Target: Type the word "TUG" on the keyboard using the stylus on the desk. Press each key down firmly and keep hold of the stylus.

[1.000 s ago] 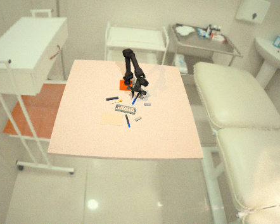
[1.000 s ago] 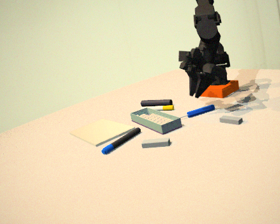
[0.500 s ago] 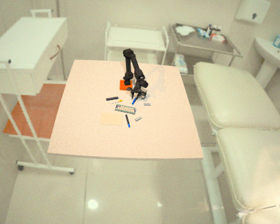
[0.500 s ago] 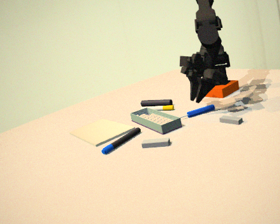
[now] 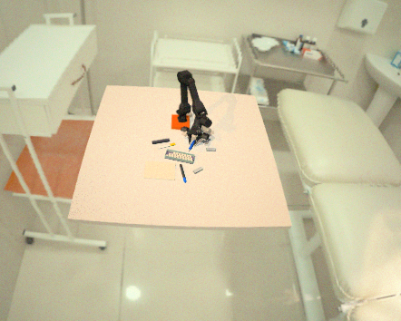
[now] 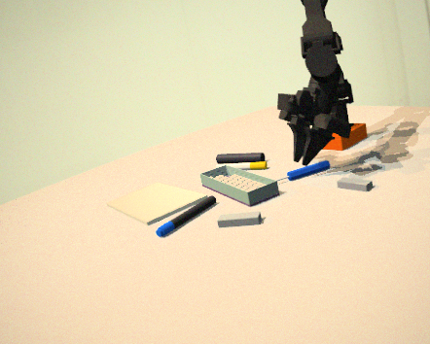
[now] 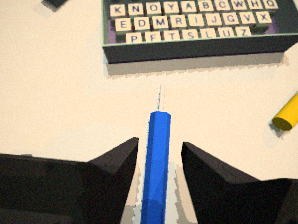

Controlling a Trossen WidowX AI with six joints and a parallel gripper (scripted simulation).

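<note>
The blue stylus is 20 mm below my gripper tip, 10 mm to the right of it and 10 mm ahead of it. Also, from my gripper tip: cream notepad 240 mm to the right, 170 mm ahead, 20 mm below; then yellow-tipped marker 150 mm to the right, 30 mm behind, 20 mm below.
</note>
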